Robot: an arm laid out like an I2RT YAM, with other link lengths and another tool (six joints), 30 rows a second.
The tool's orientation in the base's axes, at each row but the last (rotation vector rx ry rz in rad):
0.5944 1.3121 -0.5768
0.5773 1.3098 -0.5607
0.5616 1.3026 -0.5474
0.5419 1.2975 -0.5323
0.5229 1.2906 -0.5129
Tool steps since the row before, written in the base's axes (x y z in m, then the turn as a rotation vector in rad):
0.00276 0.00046 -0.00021 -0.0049 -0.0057 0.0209
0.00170 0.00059 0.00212 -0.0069 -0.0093 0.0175
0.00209 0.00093 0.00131 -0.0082 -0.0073 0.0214
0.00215 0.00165 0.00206 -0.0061 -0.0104 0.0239
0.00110 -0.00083 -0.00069 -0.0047 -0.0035 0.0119
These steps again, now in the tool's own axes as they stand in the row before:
0.00063 0.00222 0.00160 -0.0211 -0.0059 0.0037
-0.00183 0.00174 0.00117 -0.0179 -0.0102 0.0042
-0.00097 0.00217 0.00114 -0.0221 -0.0092 0.0026
-0.00172 0.00279 0.00091 -0.0239 -0.0101 0.0066
0.00095 -0.00001 0.00121 -0.0123 -0.0047 0.0010

